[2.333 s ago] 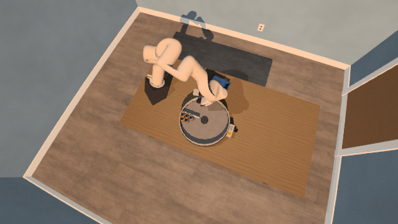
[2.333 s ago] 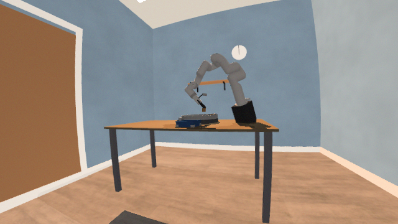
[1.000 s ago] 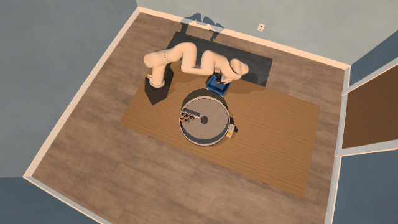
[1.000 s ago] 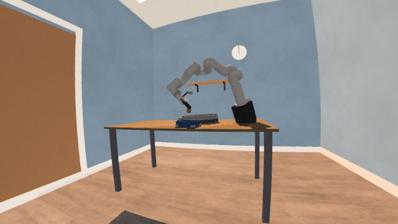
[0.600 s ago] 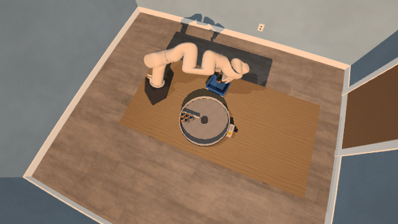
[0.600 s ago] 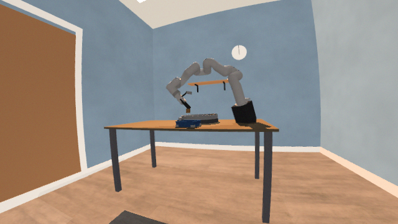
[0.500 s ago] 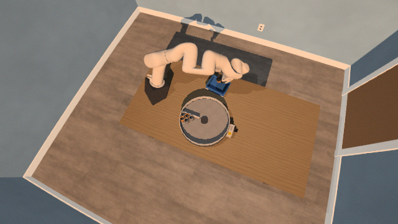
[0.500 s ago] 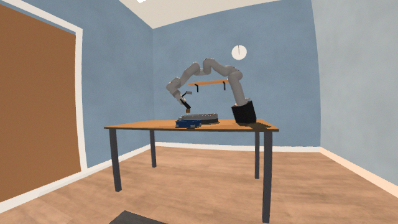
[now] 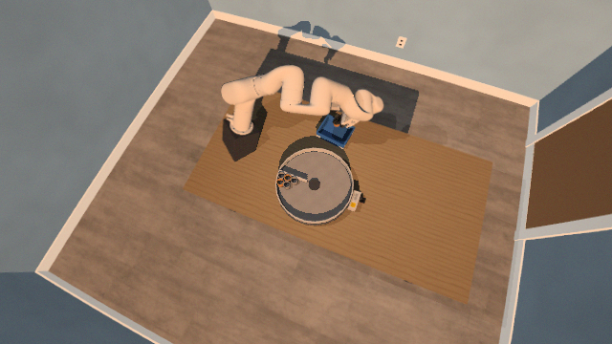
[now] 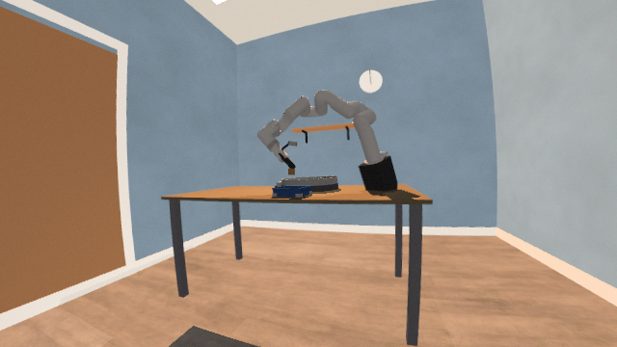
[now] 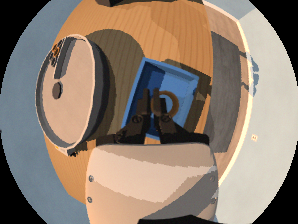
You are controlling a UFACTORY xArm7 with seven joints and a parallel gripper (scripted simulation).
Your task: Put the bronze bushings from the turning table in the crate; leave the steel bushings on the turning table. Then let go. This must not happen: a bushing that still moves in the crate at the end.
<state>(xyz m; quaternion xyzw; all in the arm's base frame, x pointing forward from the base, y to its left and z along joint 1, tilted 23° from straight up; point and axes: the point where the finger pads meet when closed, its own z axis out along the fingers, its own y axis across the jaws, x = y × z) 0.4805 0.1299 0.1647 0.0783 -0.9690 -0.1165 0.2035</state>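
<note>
Now: hand 2 cm to the right of the blue crate and 15 cm above it. Also, from my hand: round grey turning table 3 cm behind, 35 cm to the right, 12 cm below.
</note>
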